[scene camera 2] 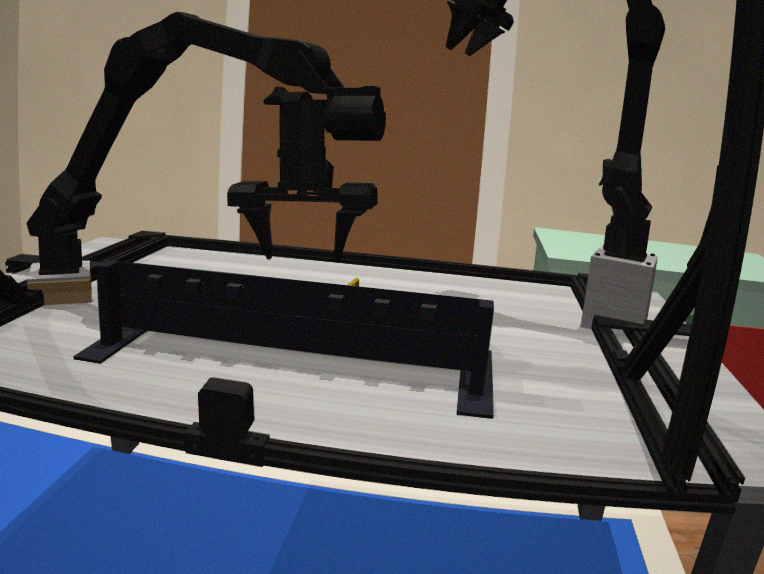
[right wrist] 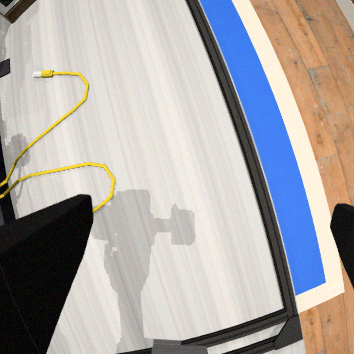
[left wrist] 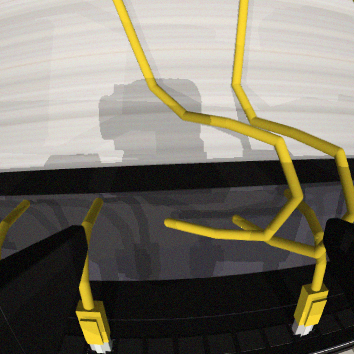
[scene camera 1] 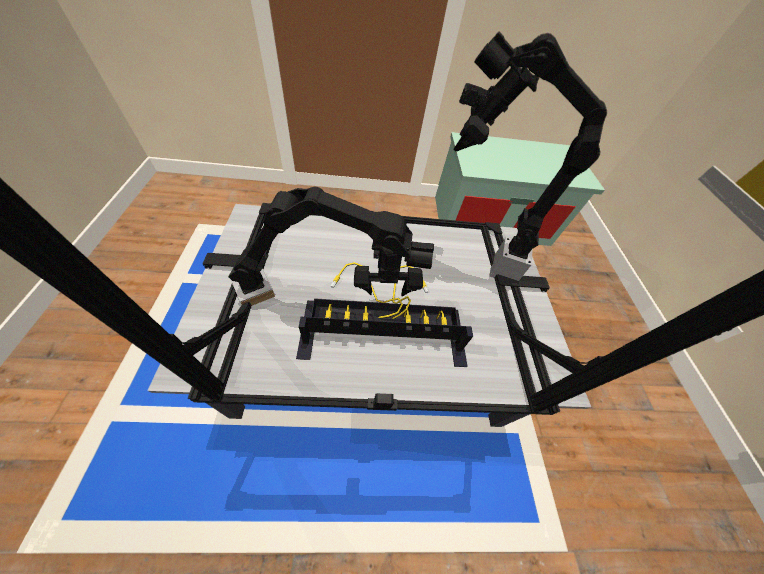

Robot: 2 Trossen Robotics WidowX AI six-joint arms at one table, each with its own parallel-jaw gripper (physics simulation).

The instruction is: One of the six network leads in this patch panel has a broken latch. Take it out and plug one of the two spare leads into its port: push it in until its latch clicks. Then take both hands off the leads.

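Seen in the pictures: left gripper, fingertip midpoint: [scene camera 2: 302, 260] [left wrist: 209, 236] [scene camera 1: 386, 294]; right gripper, fingertip midpoint: [scene camera 2: 458, 51] [right wrist: 219, 212] [scene camera 1: 457, 142]; left arm's base, link origin: [scene camera 2: 59, 269] [scene camera 1: 251, 283]; right arm's base, link origin: [scene camera 2: 625, 255] [scene camera 1: 518, 250].
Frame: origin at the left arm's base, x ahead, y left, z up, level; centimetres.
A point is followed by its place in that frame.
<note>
The black patch panel [scene camera 1: 384, 331] {x 27.9, y -35.2, z 0.7 cm} [scene camera 2: 277, 320] {x 27.4, y -34.8, z 1.2 cm} [left wrist: 150, 300] {x 25.5, y -33.4, z 0.2 cm} stands on the table with yellow leads in two groups of three. The third lead from the left [scene camera 1: 365, 314] {x 24.3, y -29.6, z 5.1 cm} [left wrist: 93, 322] {x 24.9, y -29.5, z 5.1 cm} and the fourth [scene camera 1: 407, 318] {x 34.4, y -36.5, z 5.1 cm} [left wrist: 311, 306] {x 34.6, y -36.0, z 5.1 cm} show closely in the left wrist view. I cannot tell which latch is broken. One spare lead's plug [scene camera 1: 334, 282] {x 24.2, y -9.5, z -3.3 cm} [right wrist: 46, 73] {x 26.1, y -8.3, z -3.1 cm} lies behind the panel at the left, the other spare plug [scene camera 1: 425, 288] {x 51.0, y -26.5, z -3.4 cm} at the right. My left gripper [scene camera 1: 387, 291] {x 32.8, y -27.4, z 6.6 cm} [scene camera 2: 303, 257] {x 32.8, y -27.4, z 6.6 cm} [left wrist: 209, 236] {x 32.8, y -27.4, z 6.6 cm} is open and empty above and behind the panel's middle. My right gripper [scene camera 2: 460, 50] {x 64.2, y -9.1, z 37.4 cm} [right wrist: 219, 212] {x 64.2, y -9.1, z 37.4 cm} is open, empty and raised high.
The spare leads' yellow cables cross near the panel's middle. A black frame rail [scene camera 1: 308, 402] [scene camera 2: 432, 472] runs along the table's front edge, with a small black camera box [scene camera 1: 384, 401] {x 17.2, y -52.0, z 1.0 cm} [scene camera 2: 226, 407] {x 17.4, y -52.7, z -0.6 cm} on it. A green cabinet [scene camera 1: 512, 161] stands behind the table at the right.
</note>
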